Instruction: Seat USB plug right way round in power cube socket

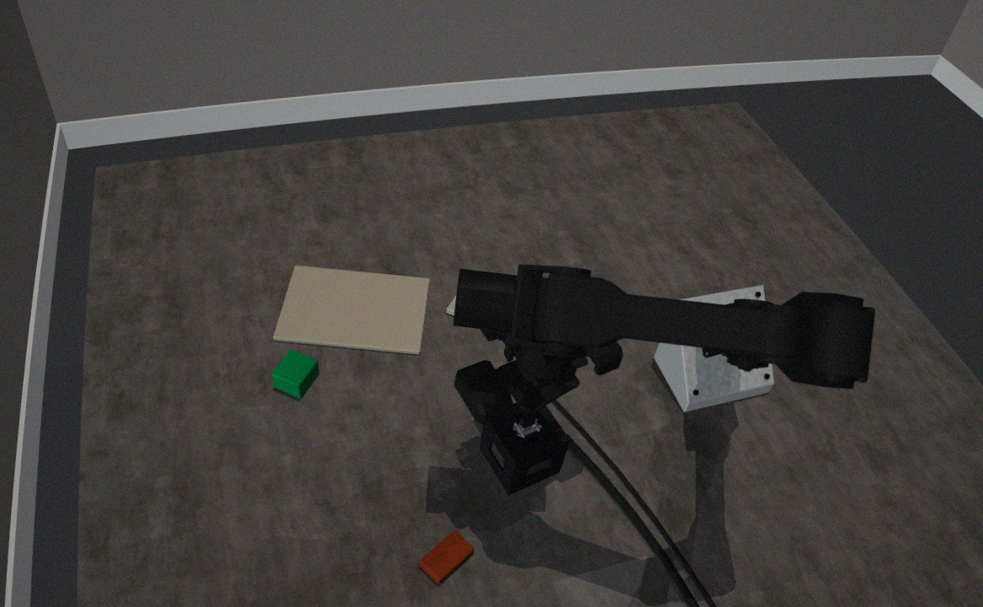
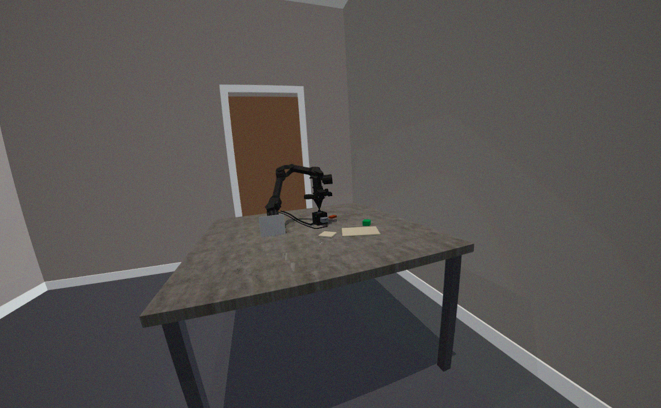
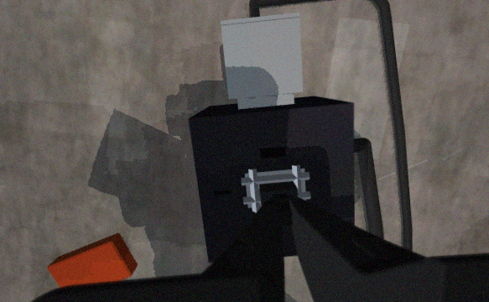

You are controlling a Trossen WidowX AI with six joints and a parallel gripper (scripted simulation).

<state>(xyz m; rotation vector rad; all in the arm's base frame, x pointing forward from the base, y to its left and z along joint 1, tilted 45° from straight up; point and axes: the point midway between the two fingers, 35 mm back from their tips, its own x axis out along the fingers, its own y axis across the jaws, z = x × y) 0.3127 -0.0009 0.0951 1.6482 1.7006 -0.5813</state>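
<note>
Now: gripper tip 20 mm above the USB plug. Round my gripper tip: beige tile: 40 mm behind, 260 mm to the right, 100 mm below; then USB socket: 40 mm below; then orange block: 130 mm ahead, 110 mm to the left, 100 mm below.
</note>
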